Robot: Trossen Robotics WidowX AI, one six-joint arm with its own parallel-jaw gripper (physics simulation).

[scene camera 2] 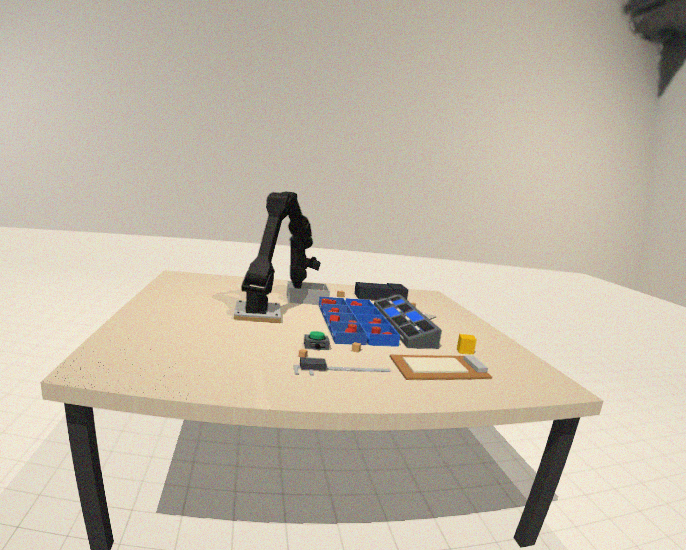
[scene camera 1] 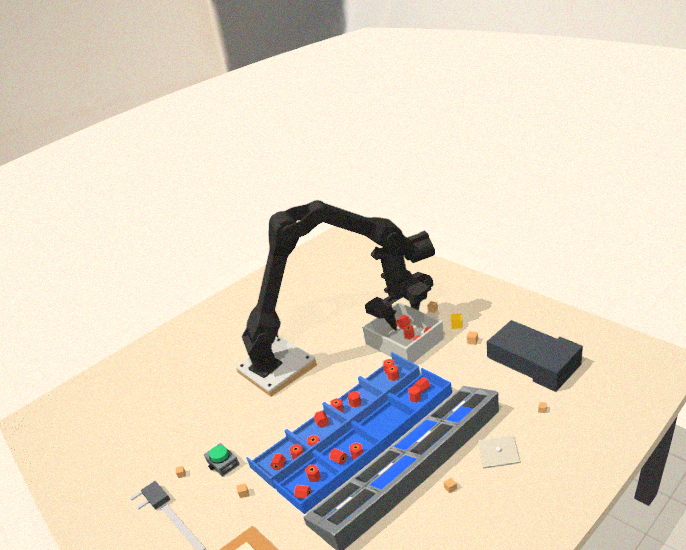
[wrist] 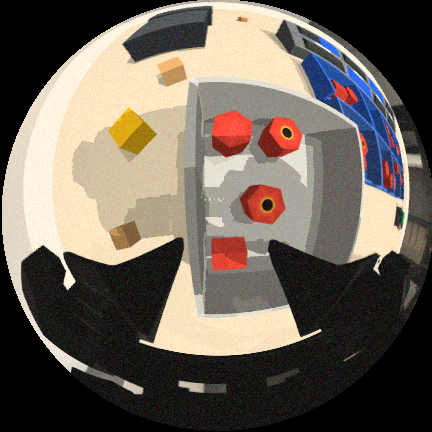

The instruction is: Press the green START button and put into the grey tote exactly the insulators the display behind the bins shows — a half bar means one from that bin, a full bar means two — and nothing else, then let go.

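Frame: origin at the arm's base, x ahead, y left, z up, level; millimetres.
Where they show: gripper, fingertip midpoint: [scene camera 1: 405,323] [wrist: 226,244]; arm's base, link origin: [scene camera 2: 255,310] [scene camera 1: 265,366].
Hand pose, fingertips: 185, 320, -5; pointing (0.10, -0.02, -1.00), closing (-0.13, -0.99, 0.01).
Note:
Things, the pixels of their centre, and the offset from my fingertips, as dx, dy, dz. "*": a spot on its surface instead.
- grey tote, body centre: [wrist: 285,206] [scene camera 1: 403,332] [scene camera 2: 307,292] +29, -45, +10
- red insulator, body centre: [wrist: 227,253] [scene camera 1: 403,321] -8, +0, +1
- green START button, body centre: [scene camera 1: 220,457] [scene camera 2: 316,339] [wrist: 399,216] -36, -583, +3
- yellow block, body centre: [wrist: 132,131] [scene camera 1: 456,321] +106, +74, -4
- dark box, body centre: [scene camera 1: 533,353] [scene camera 2: 380,291] +346, +43, +11
- caliper, body centre: [scene camera 1: 166,518] [scene camera 2: 344,368] -4, -762, -8
- clipboard, surface spot: [scene camera 2: 400,369] * +142, -758, -14
My gripper [scene camera 1: 404,317] [scene camera 2: 297,284] [wrist: 226,244] is open and empty, pointing down low over the grey tote [scene camera 1: 384,342] [scene camera 2: 308,293] [wrist: 341,195]. In the wrist view its left finger is outside the tote's left wall and its right finger over the inside. Several red insulators lie apart in the tote; one red insulator [wrist: 229,253] shows between the fingertips, below them. The blue bins [scene camera 1: 380,421] [scene camera 2: 359,309] hold more red insulators; one outer bin is empty. The display [scene camera 1: 400,486] [scene camera 2: 424,338] shows two full blue bars and one half bar. The green START button [scene camera 1: 218,453] [scene camera 2: 316,335] stands beside the bins.
A yellow block [scene camera 1: 456,320] [wrist: 132,131] and small wooden cubes lie near the tote. A dark box [scene camera 1: 532,354] [scene camera 2: 380,289] [wrist: 170,34] stands beyond it. A caliper [scene camera 1: 154,495] [scene camera 2: 313,363] and a clipboard [scene camera 2: 400,369] lie near the button's end of the table.

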